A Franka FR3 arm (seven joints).
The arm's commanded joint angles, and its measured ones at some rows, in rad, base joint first. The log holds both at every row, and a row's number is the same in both.
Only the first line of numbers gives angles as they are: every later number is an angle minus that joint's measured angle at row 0.
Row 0, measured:
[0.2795, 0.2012, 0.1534, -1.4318, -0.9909, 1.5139, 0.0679]
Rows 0 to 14, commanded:
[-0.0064, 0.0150, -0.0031, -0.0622, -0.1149, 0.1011, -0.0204]
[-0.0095, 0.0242, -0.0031, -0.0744, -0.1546, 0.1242, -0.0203]
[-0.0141, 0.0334, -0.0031, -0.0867, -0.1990, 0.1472, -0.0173]
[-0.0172, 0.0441, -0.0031, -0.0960, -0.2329, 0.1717, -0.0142]
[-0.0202, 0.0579, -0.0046, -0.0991, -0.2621, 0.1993, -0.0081]
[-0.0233, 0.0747, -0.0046, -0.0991, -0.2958, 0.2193, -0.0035]
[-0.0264, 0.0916, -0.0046, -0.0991, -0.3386, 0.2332, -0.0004]
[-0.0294, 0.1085, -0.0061, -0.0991, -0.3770, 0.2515, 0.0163]
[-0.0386, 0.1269, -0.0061, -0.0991, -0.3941, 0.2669, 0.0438]
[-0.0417, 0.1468, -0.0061, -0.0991, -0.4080, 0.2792, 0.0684]
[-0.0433, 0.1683, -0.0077, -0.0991, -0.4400, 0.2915, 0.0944]
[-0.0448, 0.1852, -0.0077, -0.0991, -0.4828, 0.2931, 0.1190]
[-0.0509, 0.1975, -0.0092, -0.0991, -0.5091, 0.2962, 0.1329]
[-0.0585, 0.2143, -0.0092, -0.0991, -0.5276, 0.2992, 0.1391]
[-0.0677, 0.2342, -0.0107, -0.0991, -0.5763, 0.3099, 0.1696]
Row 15, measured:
[-0.0354, 0.1983, -0.0186, -0.0947, -0.4779, 0.2742, 0.1076]
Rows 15 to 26, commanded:
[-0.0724, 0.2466, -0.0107, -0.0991, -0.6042, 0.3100, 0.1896]
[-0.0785, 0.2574, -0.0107, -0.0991, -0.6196, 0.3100, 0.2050]
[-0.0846, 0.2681, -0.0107, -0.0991, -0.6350, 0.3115, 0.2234]
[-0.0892, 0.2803, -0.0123, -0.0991, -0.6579, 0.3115, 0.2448]
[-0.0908, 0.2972, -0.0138, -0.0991, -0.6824, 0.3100, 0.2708]
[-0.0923, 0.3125, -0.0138, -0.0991, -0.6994, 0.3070, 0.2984]
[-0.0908, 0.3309, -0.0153, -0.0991, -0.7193, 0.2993, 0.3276]
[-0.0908, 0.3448, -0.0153, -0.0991, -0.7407, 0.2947, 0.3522]
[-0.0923, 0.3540, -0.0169, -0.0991, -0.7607, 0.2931, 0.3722]
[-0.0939, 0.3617, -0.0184, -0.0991, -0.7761, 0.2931, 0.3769]
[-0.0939, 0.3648, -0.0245, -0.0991, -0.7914, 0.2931, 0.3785]
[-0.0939, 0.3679, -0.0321, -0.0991, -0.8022, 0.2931, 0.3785]
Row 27, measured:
[-0.0809, 0.3554, -0.0266, -0.0971, -0.7395, 0.2923, 0.3459]
